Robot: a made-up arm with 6 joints. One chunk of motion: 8 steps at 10 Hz.
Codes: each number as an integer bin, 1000 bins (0 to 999) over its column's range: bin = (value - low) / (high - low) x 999, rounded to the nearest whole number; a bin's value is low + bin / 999 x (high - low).
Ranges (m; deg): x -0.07..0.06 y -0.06..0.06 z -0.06..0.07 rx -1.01..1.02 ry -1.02..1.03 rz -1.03..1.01
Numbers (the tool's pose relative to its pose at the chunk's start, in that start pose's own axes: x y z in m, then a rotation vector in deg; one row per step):
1: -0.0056 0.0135 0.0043 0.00 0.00 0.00
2: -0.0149 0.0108 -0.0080 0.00 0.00 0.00
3: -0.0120 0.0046 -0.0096 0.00 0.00 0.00
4: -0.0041 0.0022 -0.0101 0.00 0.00 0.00
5: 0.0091 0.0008 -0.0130 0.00 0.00 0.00
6: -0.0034 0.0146 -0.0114 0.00 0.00 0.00
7: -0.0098 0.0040 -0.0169 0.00 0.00 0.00
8: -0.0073 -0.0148 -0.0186 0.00 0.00 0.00
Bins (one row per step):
1: 495 612 494 497 497 504
2: 423 589 400 497 497 504
3: 446 538 387 497 497 504
4: 506 518 383 497 497 504
5: 608 506 361 497 497 504
6: 512 621 373 497 497 504
7: 463 533 331 497 497 504
8: 482 376 318 497 497 504

